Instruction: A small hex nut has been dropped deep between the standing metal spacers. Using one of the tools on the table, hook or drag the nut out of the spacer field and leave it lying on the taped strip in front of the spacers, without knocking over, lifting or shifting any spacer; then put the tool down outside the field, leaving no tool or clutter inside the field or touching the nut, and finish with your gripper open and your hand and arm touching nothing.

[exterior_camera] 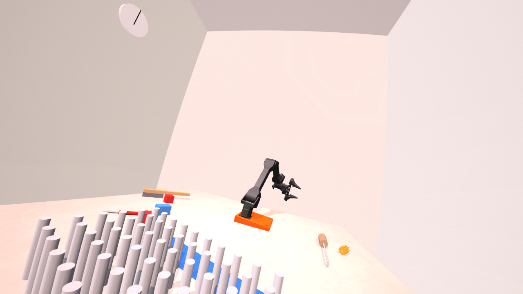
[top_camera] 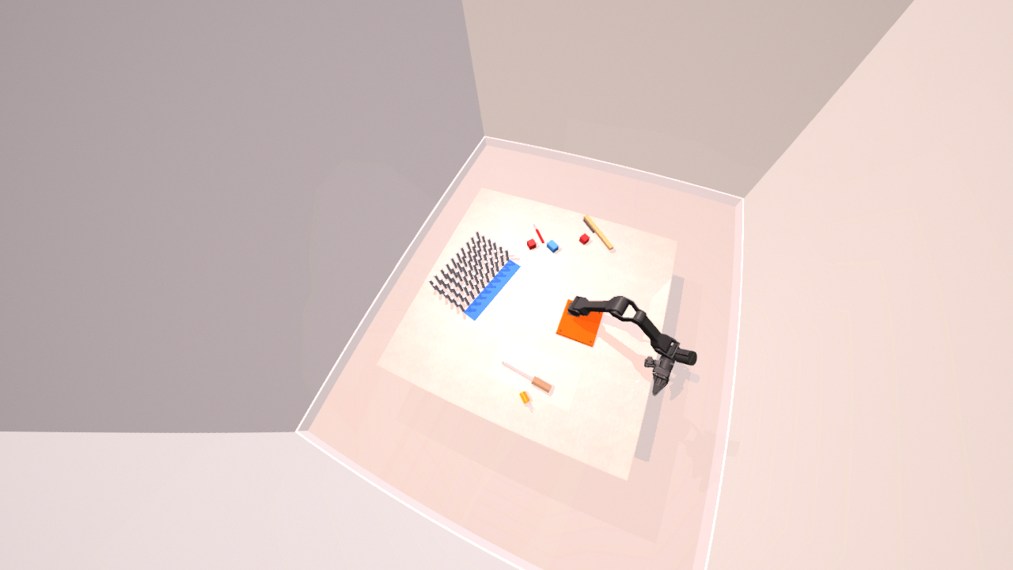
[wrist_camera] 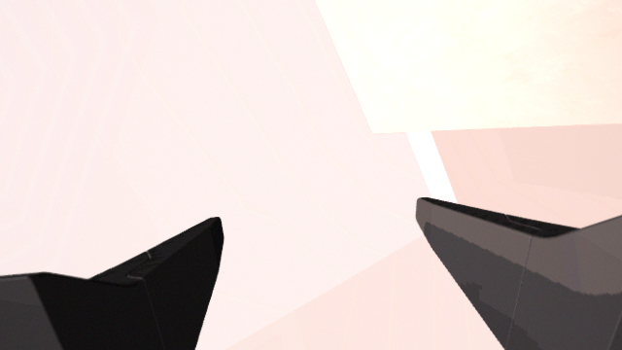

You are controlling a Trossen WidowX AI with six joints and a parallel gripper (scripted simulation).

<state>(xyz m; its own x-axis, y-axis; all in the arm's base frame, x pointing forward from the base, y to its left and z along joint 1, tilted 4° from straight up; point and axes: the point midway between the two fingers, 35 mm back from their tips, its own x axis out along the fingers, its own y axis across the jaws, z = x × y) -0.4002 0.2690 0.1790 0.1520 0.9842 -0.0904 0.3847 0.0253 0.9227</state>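
The orange toothed piece lies 49 cm ahead of my gripper tip, 18 cm to the left of it and 16 cm below it. The rest, counted from my gripper tip: blue block: 66 cm to the right, 62 cm ahead, 16 cm below; then blue taped strip: 85 cm ahead, 31 cm to the right, 18 cm below; then hook tool: 55 cm ahead, 16 cm below, 7 cm to the left.
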